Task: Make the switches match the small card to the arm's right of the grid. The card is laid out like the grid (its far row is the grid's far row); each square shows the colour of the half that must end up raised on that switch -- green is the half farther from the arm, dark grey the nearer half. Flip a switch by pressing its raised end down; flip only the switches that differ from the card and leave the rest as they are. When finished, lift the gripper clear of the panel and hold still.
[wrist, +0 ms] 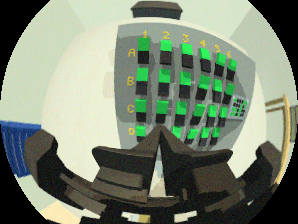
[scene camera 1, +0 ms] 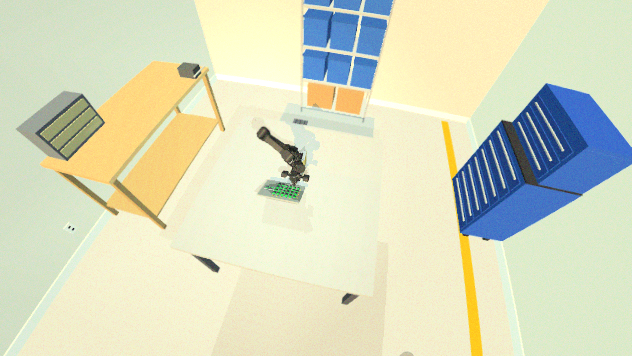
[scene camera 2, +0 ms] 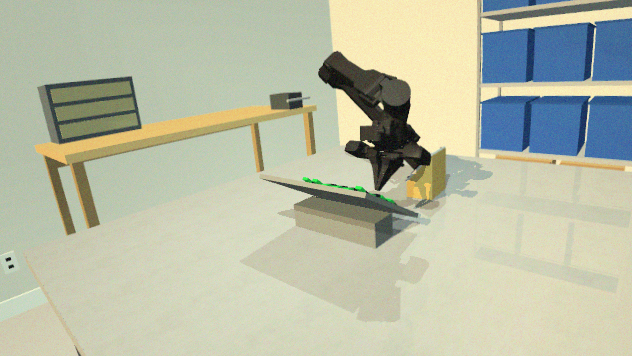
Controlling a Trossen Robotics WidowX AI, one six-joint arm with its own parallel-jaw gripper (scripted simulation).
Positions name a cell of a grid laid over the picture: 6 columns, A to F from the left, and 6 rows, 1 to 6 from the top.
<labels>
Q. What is my gripper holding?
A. Nothing.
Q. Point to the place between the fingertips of my gripper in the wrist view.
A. At D4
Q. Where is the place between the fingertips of my gripper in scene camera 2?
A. At D4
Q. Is my gripper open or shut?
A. Shut.
</labels>
